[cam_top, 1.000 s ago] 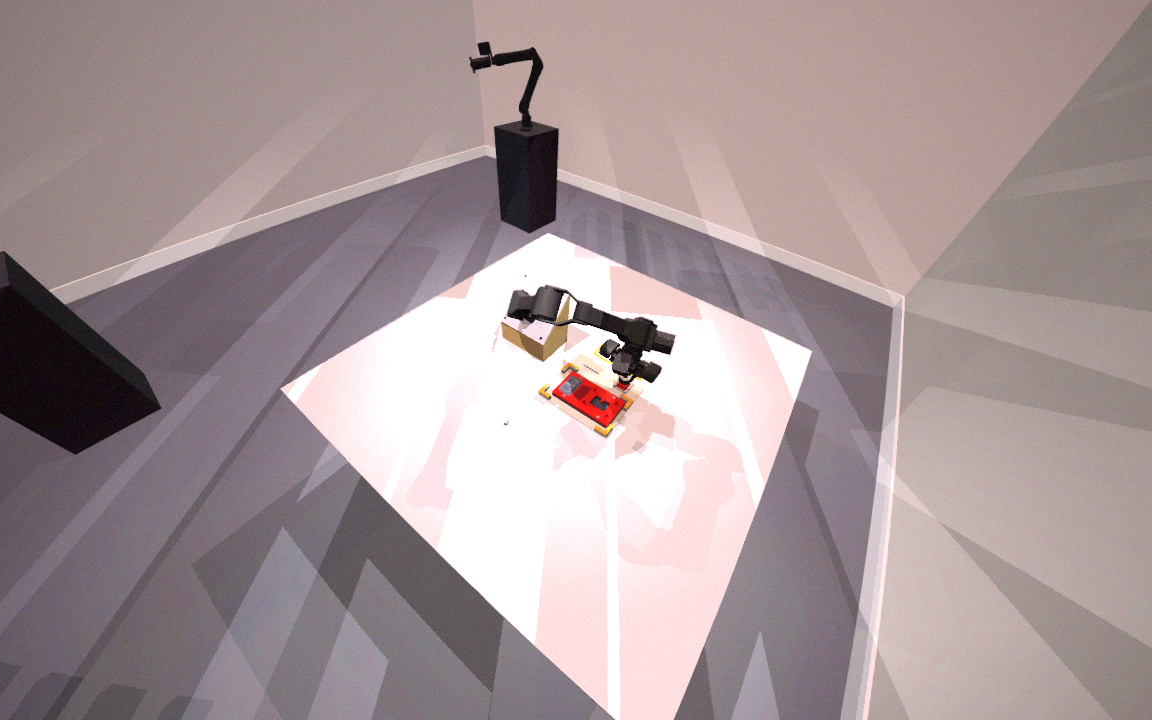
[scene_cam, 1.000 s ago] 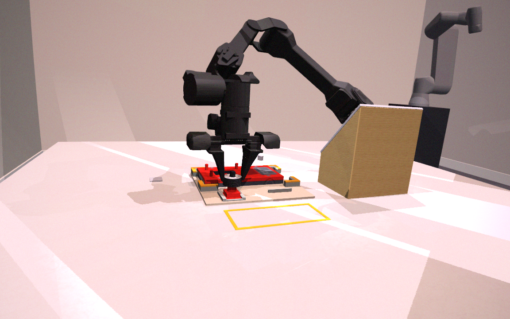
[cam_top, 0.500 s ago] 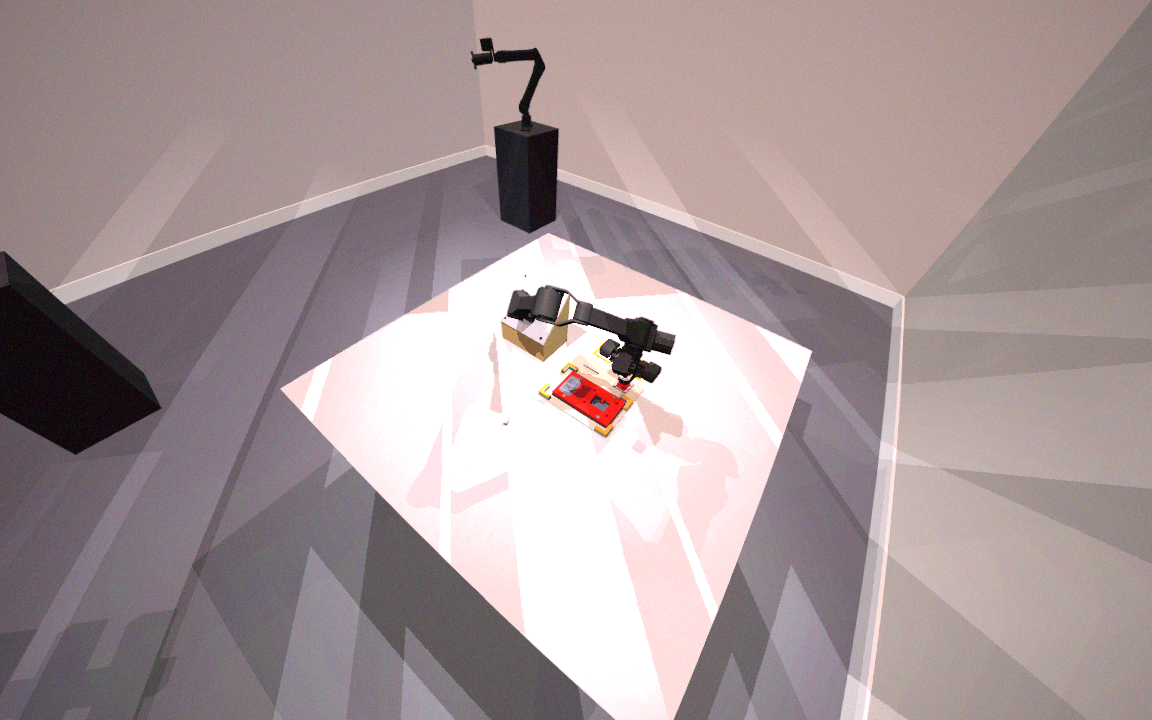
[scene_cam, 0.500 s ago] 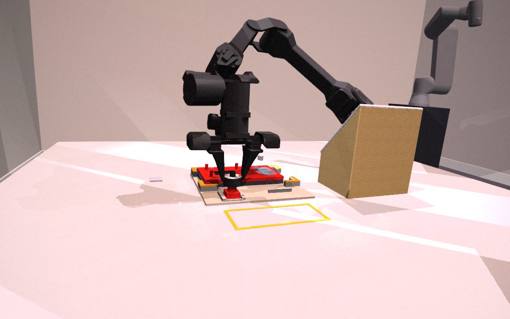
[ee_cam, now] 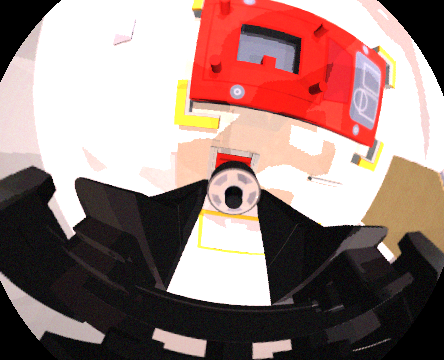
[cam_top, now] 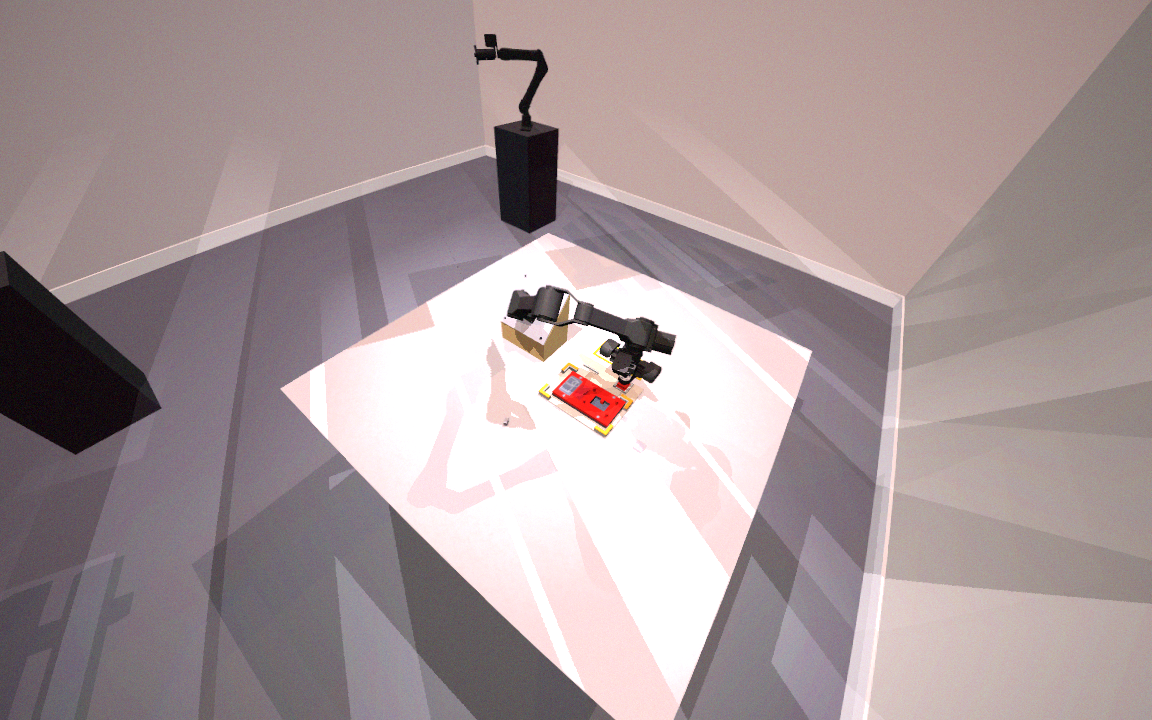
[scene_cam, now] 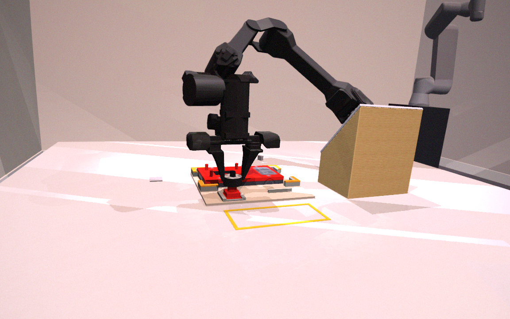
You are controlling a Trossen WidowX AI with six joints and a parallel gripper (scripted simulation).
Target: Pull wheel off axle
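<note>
The black axle lies 10 mm below my gripper tip. From my gripper tip the other things lie so: black wheel: right at my gripper tip.
</note>
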